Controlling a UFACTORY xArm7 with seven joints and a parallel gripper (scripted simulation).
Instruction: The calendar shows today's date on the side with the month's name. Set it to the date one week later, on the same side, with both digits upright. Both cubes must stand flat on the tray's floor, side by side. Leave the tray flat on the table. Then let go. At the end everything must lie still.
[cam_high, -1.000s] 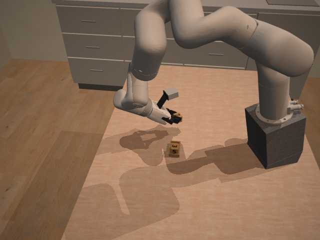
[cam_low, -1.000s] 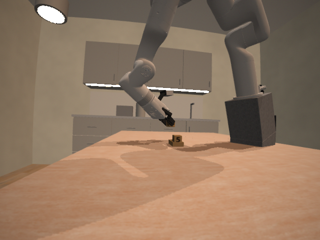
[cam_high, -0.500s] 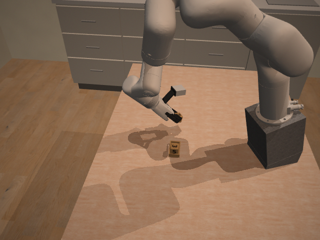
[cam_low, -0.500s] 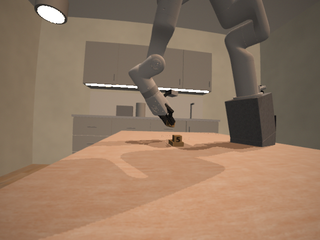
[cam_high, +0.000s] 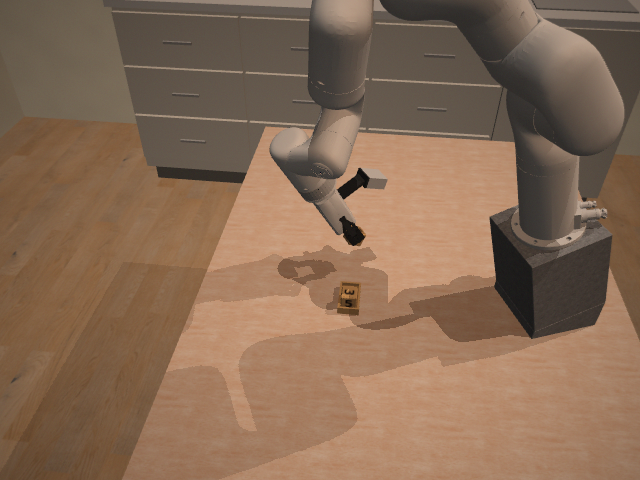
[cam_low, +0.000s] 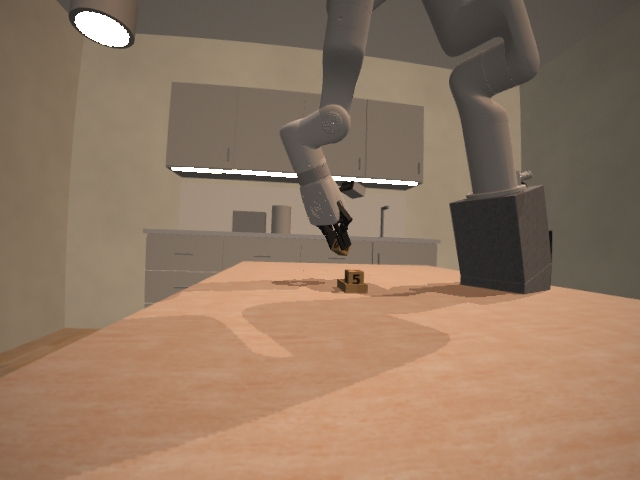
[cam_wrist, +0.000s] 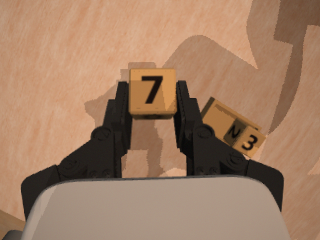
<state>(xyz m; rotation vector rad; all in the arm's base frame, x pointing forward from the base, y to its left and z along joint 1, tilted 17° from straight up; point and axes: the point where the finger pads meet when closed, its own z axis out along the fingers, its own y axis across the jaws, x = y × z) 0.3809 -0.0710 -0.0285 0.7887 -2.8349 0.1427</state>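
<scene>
Right now the wooden cube is 10 mm behind my hand, 10 mm to the right of it and 20 mm below it.
</scene>
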